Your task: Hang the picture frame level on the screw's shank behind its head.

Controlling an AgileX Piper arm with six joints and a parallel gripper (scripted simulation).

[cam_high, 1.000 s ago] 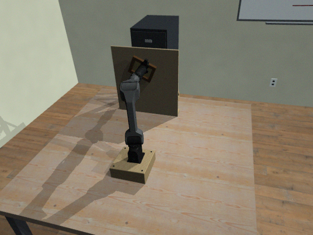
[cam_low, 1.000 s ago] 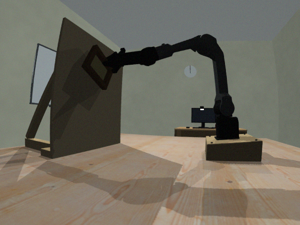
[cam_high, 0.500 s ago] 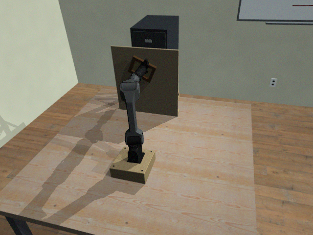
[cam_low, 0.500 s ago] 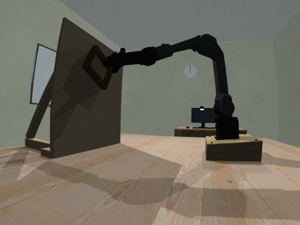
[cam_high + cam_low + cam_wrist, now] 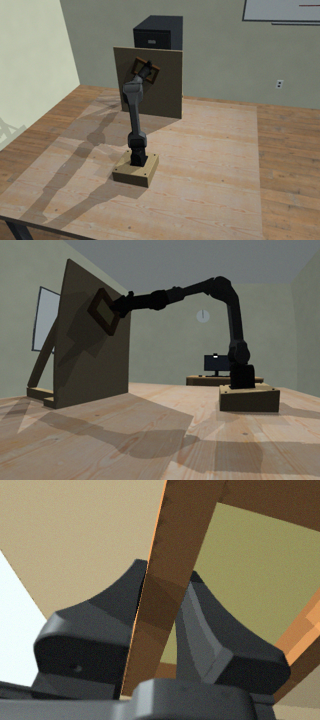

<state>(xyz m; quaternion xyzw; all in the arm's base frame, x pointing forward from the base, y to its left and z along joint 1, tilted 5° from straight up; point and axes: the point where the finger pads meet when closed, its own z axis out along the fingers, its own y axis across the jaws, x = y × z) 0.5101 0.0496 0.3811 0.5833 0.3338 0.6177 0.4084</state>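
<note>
Right now the dark brown picture frame is 10 mm ahead of my hand, 40 mm to the left of it and 40 mm below it. Round my hand: upright board 30 mm ahead, 20 mm to the left, 150 mm below.
</note>
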